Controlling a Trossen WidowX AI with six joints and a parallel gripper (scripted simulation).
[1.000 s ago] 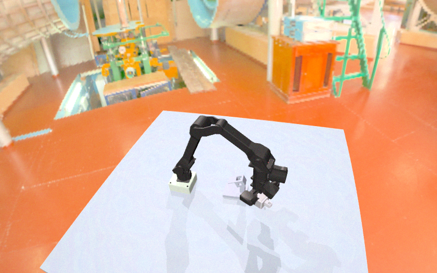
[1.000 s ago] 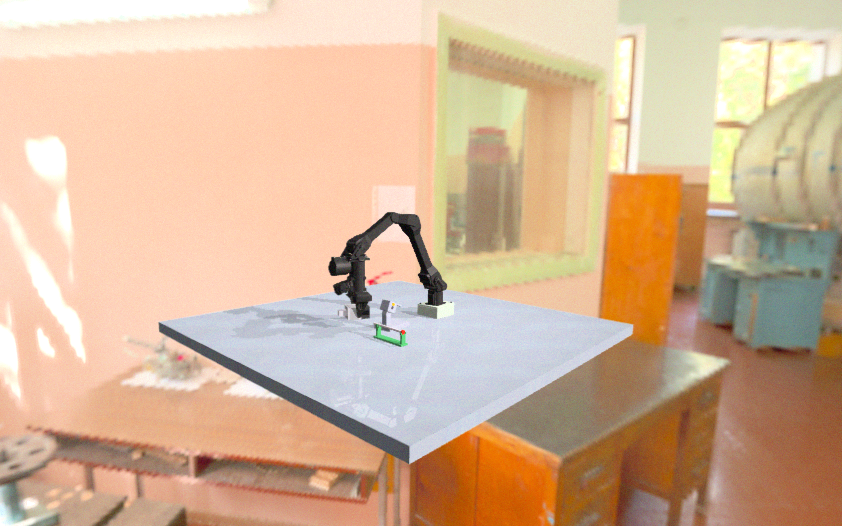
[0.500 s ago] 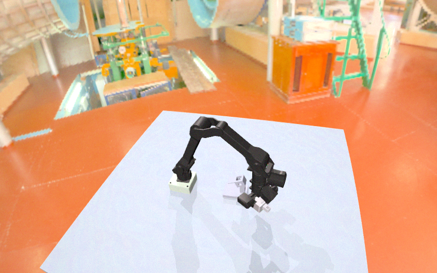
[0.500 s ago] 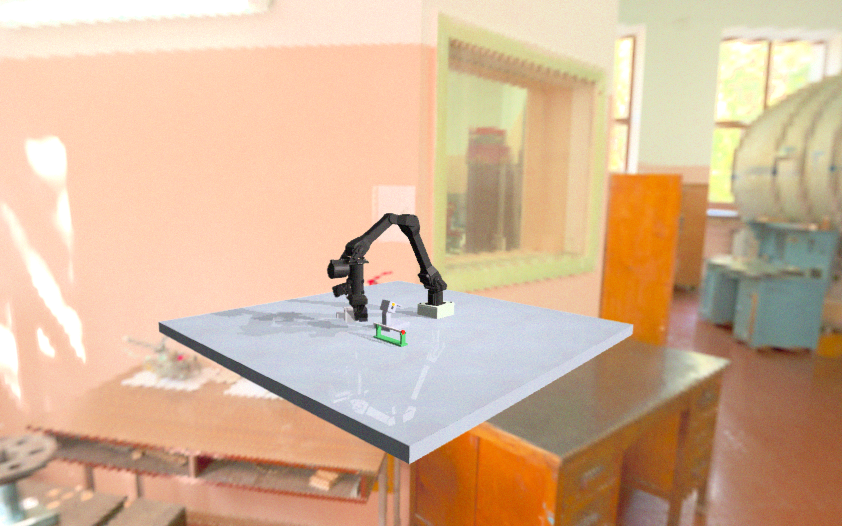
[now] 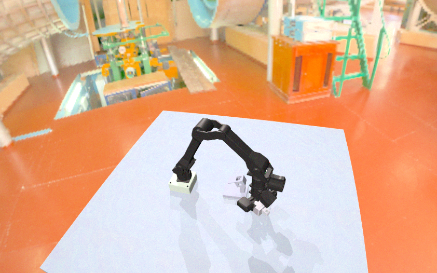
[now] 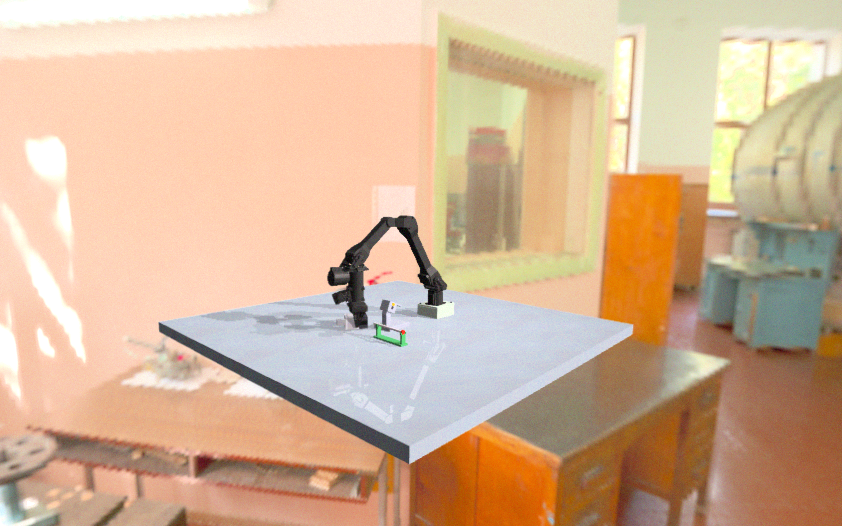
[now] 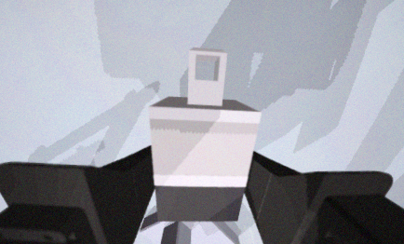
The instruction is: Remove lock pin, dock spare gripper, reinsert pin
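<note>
Now: the spare gripper 20 mm above my gripper tip, 10 mm to the right of it and 10 mm ahead of it. From my gripper tip the other things lie so: green cradle (190 mm to the left, 40 mm ahead, 10 mm above); mount (90 mm to the left, 90 mm behind, 40 mm above).
</note>
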